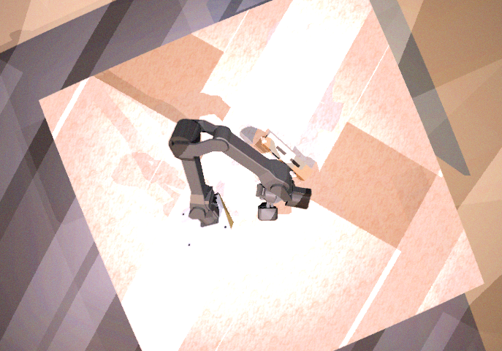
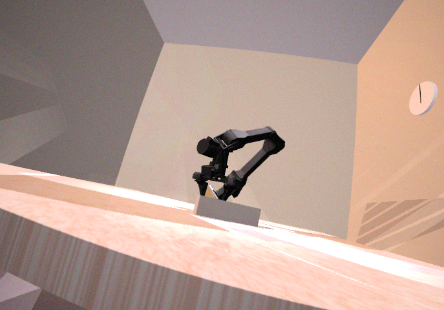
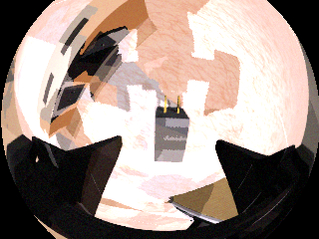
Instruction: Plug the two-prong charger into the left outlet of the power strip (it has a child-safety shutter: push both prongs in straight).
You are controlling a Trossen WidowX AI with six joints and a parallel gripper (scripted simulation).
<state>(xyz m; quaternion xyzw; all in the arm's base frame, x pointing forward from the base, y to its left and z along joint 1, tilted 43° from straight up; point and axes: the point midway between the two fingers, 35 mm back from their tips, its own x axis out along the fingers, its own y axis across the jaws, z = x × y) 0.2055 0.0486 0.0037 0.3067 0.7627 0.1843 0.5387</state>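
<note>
The two-prong charger is 20 mm below my gripper tip and 10 mm ahead of it.
</note>
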